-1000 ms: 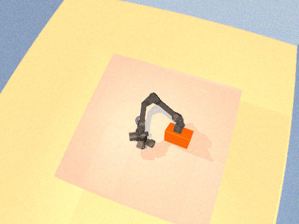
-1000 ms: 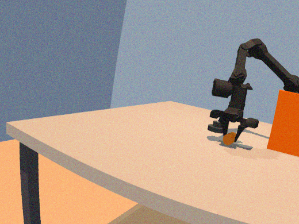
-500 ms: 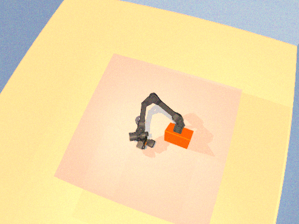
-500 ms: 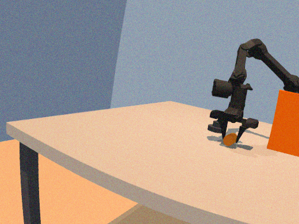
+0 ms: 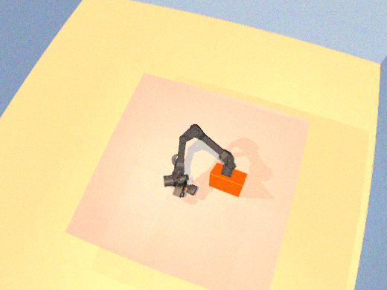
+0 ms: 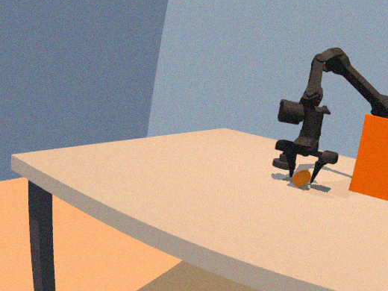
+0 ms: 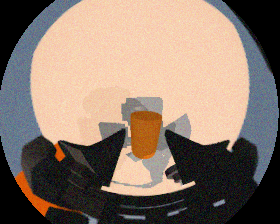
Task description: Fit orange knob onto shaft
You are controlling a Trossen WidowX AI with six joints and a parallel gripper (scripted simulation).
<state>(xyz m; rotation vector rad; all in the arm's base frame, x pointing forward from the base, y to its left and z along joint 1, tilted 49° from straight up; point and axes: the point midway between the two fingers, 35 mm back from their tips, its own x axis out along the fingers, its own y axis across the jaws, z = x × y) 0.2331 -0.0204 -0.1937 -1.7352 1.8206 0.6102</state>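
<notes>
Right now my gripper tip is 1 cm to the right of the orange knob and 1 cm below it. From my gripper tip the other things lie so: dark round pedestal 11 cm ahead, 17 cm to the right, 2 cm above.
</notes>
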